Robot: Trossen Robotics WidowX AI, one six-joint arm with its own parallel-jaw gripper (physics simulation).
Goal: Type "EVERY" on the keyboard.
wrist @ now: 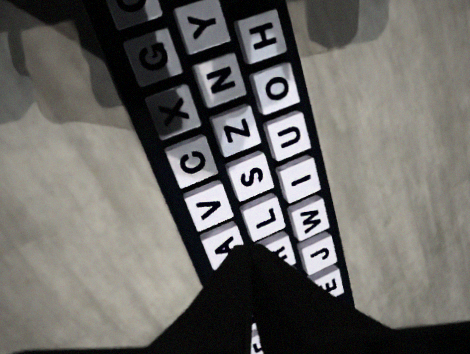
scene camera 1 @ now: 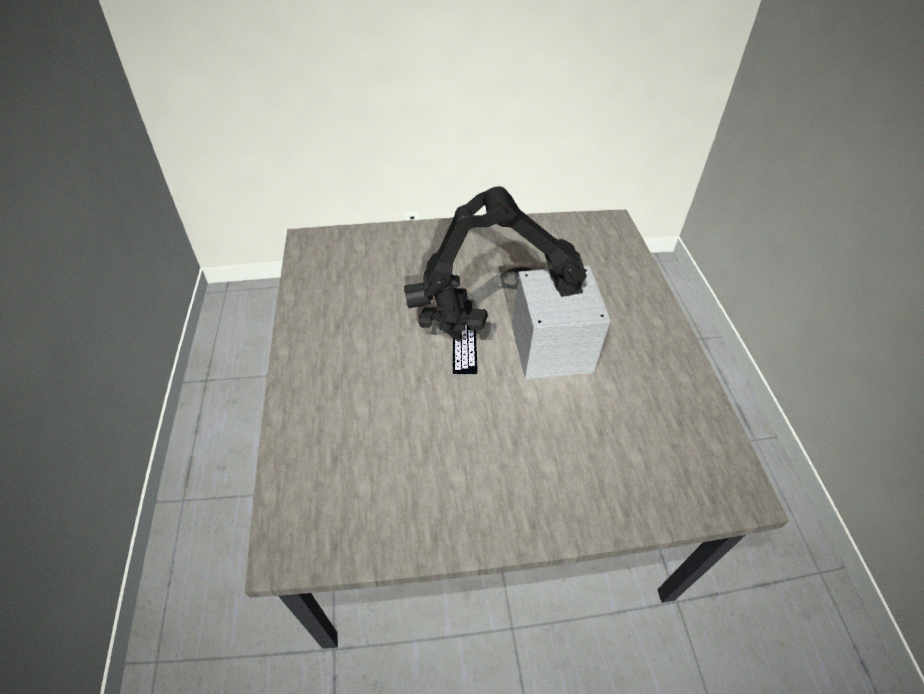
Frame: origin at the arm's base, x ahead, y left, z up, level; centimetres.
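Seen in the pictures: gripper, fingertip midpoint: (wrist: pixel 247 257) (scene camera 1: pixel 459 339); arm's base at its link origin: (scene camera 1: pixel 568 286).
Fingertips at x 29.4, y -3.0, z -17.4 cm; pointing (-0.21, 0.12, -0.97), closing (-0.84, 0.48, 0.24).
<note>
Offsets run from my fingertips to a thing's middle. Level surfaces: height alone.
The black keyboard {dz -4.1, dx -2.0, dy -1.1 cm} (scene camera 1: pixel 464 371) (wrist: pixel 160 162) lies on the table with three rows of white letter keys. In the wrist view, the Y key {dz -3.5, dx -3.3, dy -6.3 cm} (wrist: pixel 202 25) is near the top in the middle row, and the V key {dz -3.5, dx +0.1, dy -0.6 cm} (wrist: pixel 207 206) is in the left row. The E key {dz -3.5, dx -2.2, dy +6.5 cm} (wrist: pixel 332 285) is at the lower right, partly covered by the gripper. The R key {dz -3.5, dx -1.0, dy +3.2 cm} (wrist: pixel 284 250) shows in part beside the fingertips. My gripper (scene camera 1: pixel 458 337) (wrist: pixel 247 257) is shut and empty, its tips over the area between the A and R keys. Its height above the keys is hard to tell. The fingers hide the keys below.
A pale grey block (scene camera 1: pixel 563 347) stands right of the keyboard and carries the arm's base. The arm arches over the back of the wood-look table {dz -4.9 cm} (scene camera 1: pixel 478 478). Arm shadows fall on the upper keys and the tabletop beside them.
</note>
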